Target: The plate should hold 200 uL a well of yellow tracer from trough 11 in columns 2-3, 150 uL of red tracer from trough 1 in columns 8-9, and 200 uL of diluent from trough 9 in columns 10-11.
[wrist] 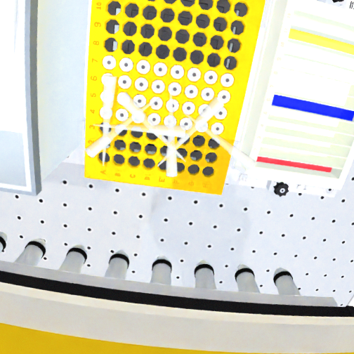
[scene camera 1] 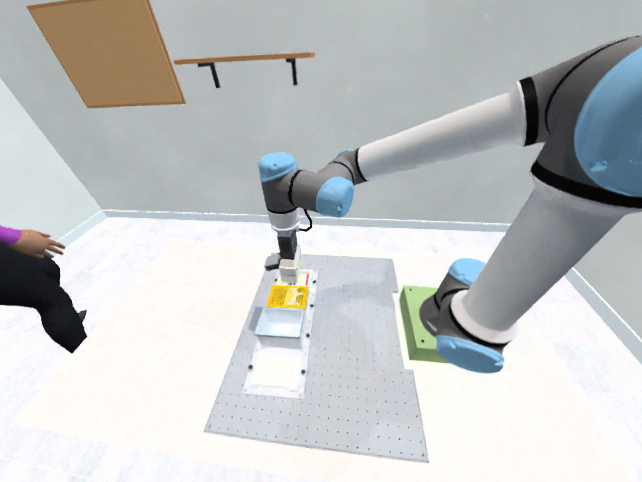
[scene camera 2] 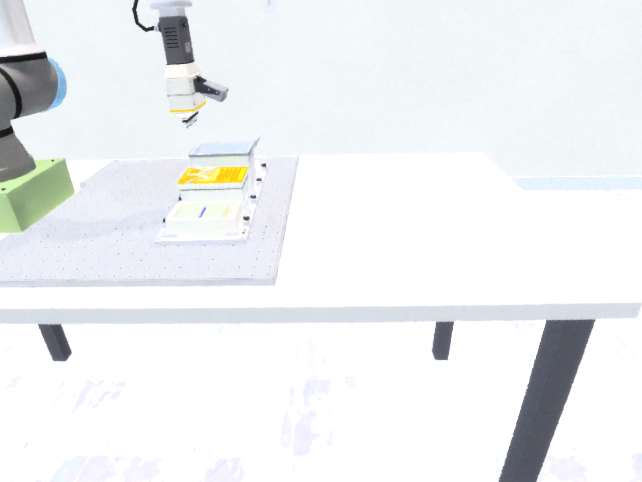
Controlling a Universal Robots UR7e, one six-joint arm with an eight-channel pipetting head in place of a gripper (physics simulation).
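Note:
My pipetting head (scene camera 1: 290, 280) (scene camera 2: 190, 120) (wrist: 161, 265) is raised above the deck. Its nozzles are bare in the wrist view. Below and ahead is the yellow tip rack (scene camera 1: 269, 302) (scene camera 2: 186, 182) (wrist: 200, 182). Rows 4 to 7 show seated tips. Several loose white tips (wrist: 171, 155) lie crisscrossed over rows 1 to 6, one reaching past the rack's edge. The reservoir (scene camera 2: 207, 225) (wrist: 262, 135) shows red liquid (wrist: 295, 164), blue liquid (wrist: 312, 106) and yellow liquid (wrist: 320, 40). The diluent cannot be told apart. A pale rectangle (scene camera 1: 274, 368) may be the plate; wells are unreadable.
A pale open bin (scene camera 1: 280, 337) with a slanted panel stands beside the rack. The row of labware sits on a perforated board (scene camera 1: 357, 404) (scene camera 2: 129, 259). My green base block (scene camera 1: 414, 332) (scene camera 2: 46, 186) stands beside the board. A person (scene camera 1: 36, 290) is at the left in scene camera 1.

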